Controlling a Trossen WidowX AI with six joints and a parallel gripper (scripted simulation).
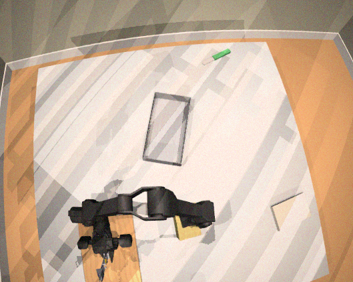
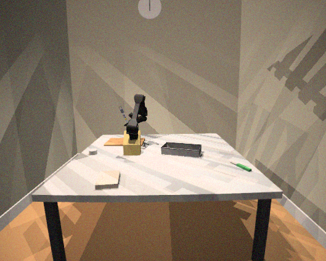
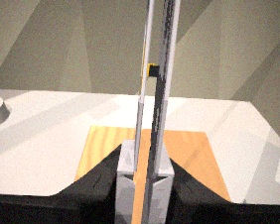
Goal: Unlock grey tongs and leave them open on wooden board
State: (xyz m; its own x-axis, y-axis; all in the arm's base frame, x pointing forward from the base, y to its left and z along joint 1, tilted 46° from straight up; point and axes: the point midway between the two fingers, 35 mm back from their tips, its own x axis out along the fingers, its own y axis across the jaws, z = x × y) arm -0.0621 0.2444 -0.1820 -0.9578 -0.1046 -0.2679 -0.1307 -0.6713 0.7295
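The wooden board lies 3 cm to the left of my gripper tip and 17 cm below it. The rest, counted from my gripper tip: beige block (3 cm behind, 79 cm to the right, 16 cm below); dark lock piece (2 cm ahead, 6 cm above); roasting tin (49 cm ahead, 34 cm to the right, 15 cm below).
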